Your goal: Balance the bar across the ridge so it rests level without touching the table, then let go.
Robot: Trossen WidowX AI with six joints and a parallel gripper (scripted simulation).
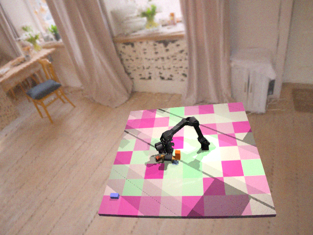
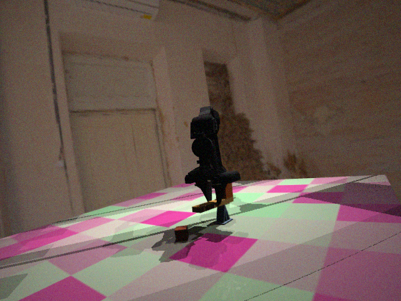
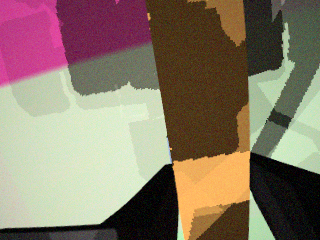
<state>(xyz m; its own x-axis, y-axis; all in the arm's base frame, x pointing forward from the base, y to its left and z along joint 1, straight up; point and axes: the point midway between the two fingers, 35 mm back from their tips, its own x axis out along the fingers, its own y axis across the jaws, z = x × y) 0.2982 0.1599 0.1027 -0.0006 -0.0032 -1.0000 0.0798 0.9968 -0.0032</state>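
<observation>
My gripper tip is 120 mm short of the small cube, 50 mm above it and 40 mm to the left of it. The rest, counted from my gripper tip: blue block 440 mm ahead, 340 mm to the left, 50 mm below.
</observation>
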